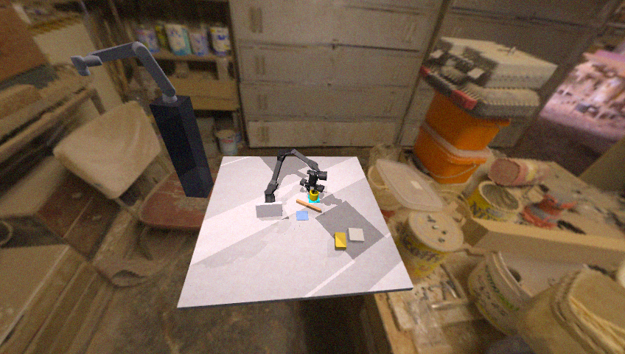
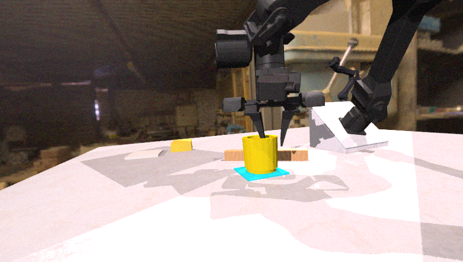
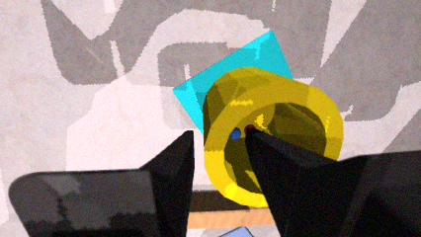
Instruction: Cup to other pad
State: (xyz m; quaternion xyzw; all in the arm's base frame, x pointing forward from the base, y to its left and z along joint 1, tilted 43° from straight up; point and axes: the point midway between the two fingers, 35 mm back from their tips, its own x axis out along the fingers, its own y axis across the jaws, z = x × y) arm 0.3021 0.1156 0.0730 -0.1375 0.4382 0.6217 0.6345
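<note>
The yellow cup lies 2 cm below my gripper tip, 2 cm ahead of it and 1 cm to the right of it. Also, from my gripper tip: blue pad 19 cm to the right, 6 cm below, 6 cm behind; then wooden bar 10 cm to the right, 5 cm below, 2 cm behind; then cyan pad 6 cm below, 3 cm ahead, 1 cm to the right.
</note>
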